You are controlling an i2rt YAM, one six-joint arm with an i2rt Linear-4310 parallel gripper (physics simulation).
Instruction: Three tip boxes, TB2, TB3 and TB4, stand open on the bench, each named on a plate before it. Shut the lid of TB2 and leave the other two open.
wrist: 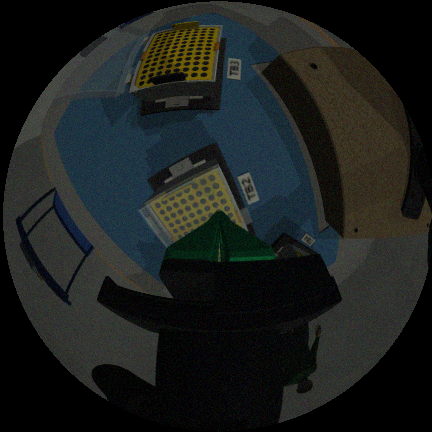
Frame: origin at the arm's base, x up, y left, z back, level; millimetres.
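Where they show: gripper, between the fingertips: [218,216].
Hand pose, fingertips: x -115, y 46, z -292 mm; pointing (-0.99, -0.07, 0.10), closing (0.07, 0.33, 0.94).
Note:
Things, the pixels of their centre, and the offset from my fingertips. "spot": a spot on its surface instead. Level surfaces: height alone.
- TB2, middle of its body: [214,216] dx -39, dy +20, dz -10 mm
- clear lid, a spot on its surface: [156,219] spot: dx +0, dy -18, dz -56 mm
- TB3, middle of its body: [176,45] dx -13, dy -194, dz +24 mm
- TB4, middle of its body: [297,267] dx -44, dy +203, dz +108 mm
- blue mat, height of its surface: dx -77 mm
TB2 [192,200] is at the centre of the wrist view, its name plate [248,188] to its right. Its yellow rack looks pale through a clear lid [156,219] that lies over it; whether the lid is fully seated I cannot tell. My gripper [218,216] is shut and empty, its green fingertips over the lower part of TB2 and hiding some of it; contact cannot be told. TB3 [182,56] is at the top with its bright yellow rack uncovered and its clear lid [102,80] open to the left. TB4 [292,246] is at the lower right, mostly hidden behind the gripper; its lid cannot be made out.
The boxes stand on a blue mat [95,155]. A large brown speckled block [370,150] with a dark side stands to the right of the mat. A blue frame [75,222] is beyond the left edge. A green-clad figure [300,362] shows at the lower right.

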